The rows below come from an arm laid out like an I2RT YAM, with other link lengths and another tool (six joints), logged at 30 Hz.
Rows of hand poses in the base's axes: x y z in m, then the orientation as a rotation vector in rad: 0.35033, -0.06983, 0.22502, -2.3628, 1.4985, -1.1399; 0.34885, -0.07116, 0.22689, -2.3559, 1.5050, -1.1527; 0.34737, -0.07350, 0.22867, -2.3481, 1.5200, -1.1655; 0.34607, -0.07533, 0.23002, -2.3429, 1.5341, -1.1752; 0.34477, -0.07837, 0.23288, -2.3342, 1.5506, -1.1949; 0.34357, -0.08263, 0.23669, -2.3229, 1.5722, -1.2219; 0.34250, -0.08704, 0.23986, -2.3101, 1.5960, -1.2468; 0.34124, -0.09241, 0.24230, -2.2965, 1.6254, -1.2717; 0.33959, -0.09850, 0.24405, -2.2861, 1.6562, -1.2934; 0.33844, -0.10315, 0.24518, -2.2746, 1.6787, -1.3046; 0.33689, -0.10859, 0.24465, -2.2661, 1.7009, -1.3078; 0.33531, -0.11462, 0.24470, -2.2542, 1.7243, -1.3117; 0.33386, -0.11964, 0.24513, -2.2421, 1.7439, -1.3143; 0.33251, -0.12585, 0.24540, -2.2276, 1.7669, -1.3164; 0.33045, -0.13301, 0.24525, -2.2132, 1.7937, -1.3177; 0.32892, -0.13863, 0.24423, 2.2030, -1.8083, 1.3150; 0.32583, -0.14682, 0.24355, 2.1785, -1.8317, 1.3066; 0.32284, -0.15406, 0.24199, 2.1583, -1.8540, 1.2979
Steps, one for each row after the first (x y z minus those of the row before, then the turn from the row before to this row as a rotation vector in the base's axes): -0.00148, -0.00133, 0.00187, -0.0043, -0.0068, -0.0071; -0.00148, -0.00234, 0.00178, -0.0049, -0.0049, -0.0131; -0.00130, -0.00183, 0.00135, -0.0045, -0.0024, -0.0118; -0.00130, -0.00304, 0.00286, -0.0090, -0.0070, -0.0154; -0.00120, -0.00426, 0.00381, -0.0128, -0.0092, -0.0204; -0.00107, -0.00441, 0.00317, -0.0111, -0.0087, -0.0216; -0.00126, -0.00537, 0.00244, -0.0117, -0.0072, -0.0255; -0.00165, -0.00609, 0.00175, -0.0119, -0.0035, -0.0258; -0.00115, -0.00465, 0.00113, -0.0037, -0.0037, -0.0181; -0.00155, -0.00544, -0.00053, -0.0003, 0.0003, -0.0163; -0.00158, -0.00603, 0.00005, 0.0008, -0.0017, -0.0175; -0.00145, -0.00502, 0.00043, 0.0021, -0.0026, -0.0147; -0.00135, -0.00621, 0.00027, 0.0030, -0.0029, -0.0171; -0.00206, -0.00716, -0.00015, 0.0028, -0.0012, -0.0197; -0.00153, -0.00562, -0.00102, 0.0010, 0.0017, -0.0126; -0.00309, -0.00819, -0.00068, 0.0044, 0.0012, -0.0225; -0.00299, -0.00724, -0.00156, 0.0060, 0.0010, -0.0194
